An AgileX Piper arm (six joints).
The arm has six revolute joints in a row. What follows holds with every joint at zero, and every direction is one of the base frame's.
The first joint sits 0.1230 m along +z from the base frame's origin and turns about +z.
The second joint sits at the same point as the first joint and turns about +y.
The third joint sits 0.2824 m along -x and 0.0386 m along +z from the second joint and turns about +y.
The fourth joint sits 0.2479 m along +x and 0.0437 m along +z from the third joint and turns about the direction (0.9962, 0, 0.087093).
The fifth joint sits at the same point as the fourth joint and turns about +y.
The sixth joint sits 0.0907 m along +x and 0.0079 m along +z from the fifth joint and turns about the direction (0.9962, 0, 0.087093).
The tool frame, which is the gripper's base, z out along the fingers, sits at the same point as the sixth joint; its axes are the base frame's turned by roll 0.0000, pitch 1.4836 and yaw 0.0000 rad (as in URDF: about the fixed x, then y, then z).
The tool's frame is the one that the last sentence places.
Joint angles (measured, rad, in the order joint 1, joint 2, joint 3, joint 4, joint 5, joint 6), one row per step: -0.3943, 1.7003, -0.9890, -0.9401, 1.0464, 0.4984; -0.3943, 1.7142, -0.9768, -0.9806, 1.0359, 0.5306; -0.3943, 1.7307, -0.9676, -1.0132, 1.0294, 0.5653; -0.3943, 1.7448, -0.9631, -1.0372, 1.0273, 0.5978; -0.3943, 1.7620, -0.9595, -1.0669, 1.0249, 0.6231; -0.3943, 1.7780, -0.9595, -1.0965, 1.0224, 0.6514; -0.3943, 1.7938, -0.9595, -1.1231, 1.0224, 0.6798
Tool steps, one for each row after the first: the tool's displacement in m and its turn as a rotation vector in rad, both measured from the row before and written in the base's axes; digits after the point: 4 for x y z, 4 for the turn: 0.0005, -0.0017, -0.0051, -0.0230, 0.0067, 0.0085; 0.0007, -0.0015, -0.0055, -0.0180, 0.0044, 0.0007; 0.0008, -0.0013, -0.0041, -0.0150, -0.0006, -0.0052; 0.0013, -0.0017, -0.0046, -0.0165, 0.0078, 0.0042; 0.0019, -0.0019, -0.0035, -0.0184, 0.0006, 0.0030; 0.0016, -0.0017, -0.0035, -0.0170, 0.0007, 0.0000
